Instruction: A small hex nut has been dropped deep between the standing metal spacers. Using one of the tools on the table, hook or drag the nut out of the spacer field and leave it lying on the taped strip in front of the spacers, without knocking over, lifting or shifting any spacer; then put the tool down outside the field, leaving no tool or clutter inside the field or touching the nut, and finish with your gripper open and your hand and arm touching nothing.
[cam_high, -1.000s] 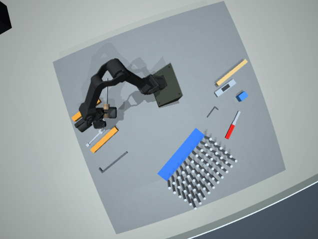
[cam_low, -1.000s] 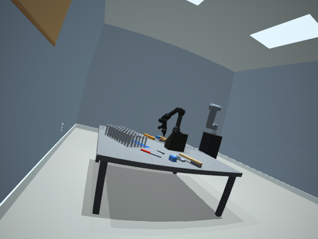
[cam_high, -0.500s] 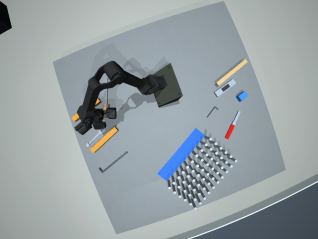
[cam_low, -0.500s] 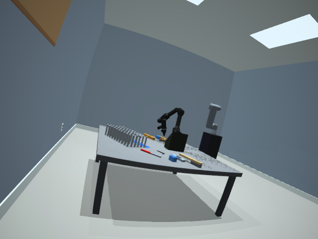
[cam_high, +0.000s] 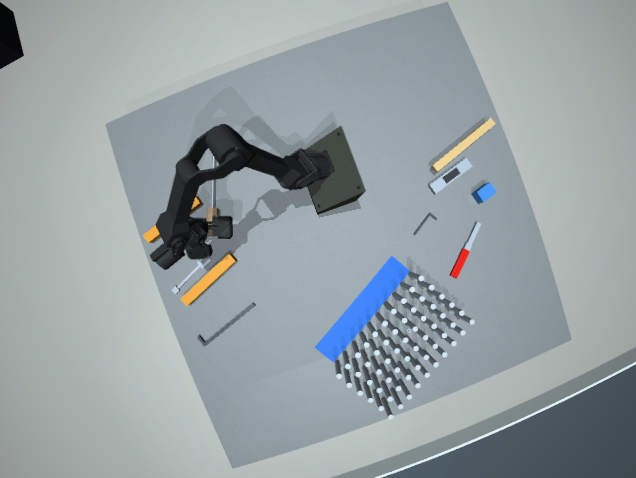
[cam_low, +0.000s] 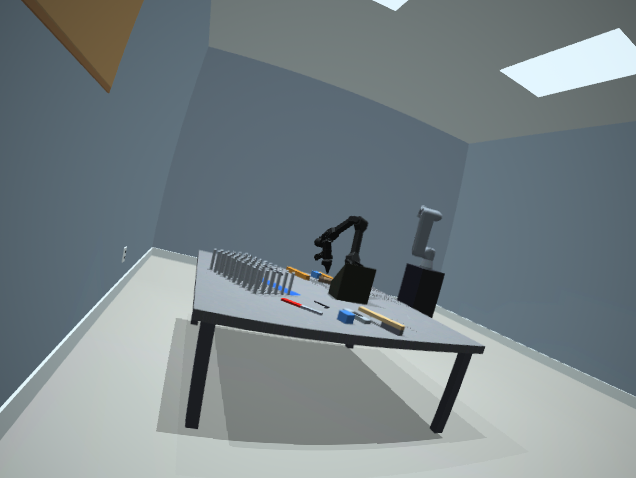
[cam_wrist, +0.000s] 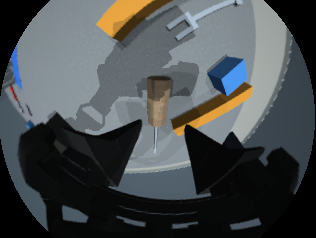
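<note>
The wooden-handled screwdriver lies 100 mm behind my gripper tip, 60 mm below it and 40 mm to the left of it. Round my gripper tip: grey block: 780 mm to the left, 150 mm ahead, 60 mm below; wrench: 140 mm to the right, 130 mm ahead, 70 mm below; blue taped strip: 450 mm ahead, 350 mm to the left, 70 mm below.
</note>
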